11 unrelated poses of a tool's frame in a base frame.
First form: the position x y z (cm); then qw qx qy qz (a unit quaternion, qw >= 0).
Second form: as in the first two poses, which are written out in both.
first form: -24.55 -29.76 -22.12 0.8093 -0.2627 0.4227 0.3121
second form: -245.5 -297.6 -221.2 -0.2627 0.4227 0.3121 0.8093
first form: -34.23 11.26 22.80 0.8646 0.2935 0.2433 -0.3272
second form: -342.3 112.6 228.0 0.2935 0.2433 -0.3272 0.8646
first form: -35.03 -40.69 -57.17 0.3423 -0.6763 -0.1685 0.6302
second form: -350.3 -406.9 -571.7 -0.6763 -0.1685 0.6302 0.3423
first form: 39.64 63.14 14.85 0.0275 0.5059 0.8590 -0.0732
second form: 396.4 631.4 148.5 0.5059 0.8590 -0.0732 0.0275
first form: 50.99 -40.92 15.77 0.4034 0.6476 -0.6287 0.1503
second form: 509.9 -409.2 157.7 0.6476 -0.6287 0.1503 0.4034
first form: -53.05 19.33 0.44 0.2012 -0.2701 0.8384 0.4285
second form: -530.5 193.3 4.4 -0.2701 0.8384 0.4285 0.2012
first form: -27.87 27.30 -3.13 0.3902 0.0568 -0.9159 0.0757
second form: -278.7 273.0 -31.3 0.0568 -0.9159 0.0757 0.3902
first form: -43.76 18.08 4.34 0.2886 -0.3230 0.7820 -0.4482
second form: -437.6 180.8 43.4 -0.3230 0.7820 -0.4482 0.2886
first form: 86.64 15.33 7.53 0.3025 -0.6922 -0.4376 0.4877
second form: 866.4 153.3 75.3 -0.6922 -0.4376 0.4877 0.3025
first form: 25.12 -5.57 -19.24 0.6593 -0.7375 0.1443 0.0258
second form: 251.2 -55.7 -192.4 -0.7375 0.1443 0.0258 0.6593
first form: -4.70 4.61 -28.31 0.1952 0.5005 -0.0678 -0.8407
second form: -47.0 46.1 -283.1 0.5005 -0.0678 -0.8407 0.1952
